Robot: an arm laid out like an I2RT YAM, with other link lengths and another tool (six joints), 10 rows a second.
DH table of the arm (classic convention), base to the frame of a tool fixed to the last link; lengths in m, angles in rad. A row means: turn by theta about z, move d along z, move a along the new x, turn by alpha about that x. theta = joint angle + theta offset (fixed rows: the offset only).
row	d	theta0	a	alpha
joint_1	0.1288	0	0.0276	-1.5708
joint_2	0	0	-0.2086	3.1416
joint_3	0	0.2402	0.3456	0
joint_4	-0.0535	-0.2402	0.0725	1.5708
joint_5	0.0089	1.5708	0	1.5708
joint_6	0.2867	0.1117	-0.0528	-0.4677
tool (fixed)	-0.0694	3.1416	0	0
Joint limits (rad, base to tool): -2.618..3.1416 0..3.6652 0..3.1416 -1.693..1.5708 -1.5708..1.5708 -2.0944..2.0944
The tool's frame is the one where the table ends.
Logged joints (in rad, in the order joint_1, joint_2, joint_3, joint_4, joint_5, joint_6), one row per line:
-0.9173 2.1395 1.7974 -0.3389 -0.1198 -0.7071
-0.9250 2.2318 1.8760 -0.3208 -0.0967 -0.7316
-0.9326 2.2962 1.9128 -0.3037 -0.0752 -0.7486
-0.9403 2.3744 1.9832 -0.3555 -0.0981 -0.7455
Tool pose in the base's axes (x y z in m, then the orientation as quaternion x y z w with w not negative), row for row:
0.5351 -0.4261 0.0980 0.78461 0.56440 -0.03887 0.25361
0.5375 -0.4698 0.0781 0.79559 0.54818 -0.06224 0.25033
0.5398 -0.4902 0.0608 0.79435 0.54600 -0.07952 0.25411
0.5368 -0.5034 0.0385 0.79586 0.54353 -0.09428 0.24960
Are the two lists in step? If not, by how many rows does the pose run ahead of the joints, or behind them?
The pose runs 1 row behind the joints: the pose in row i belongs to the joints in row i - 1.
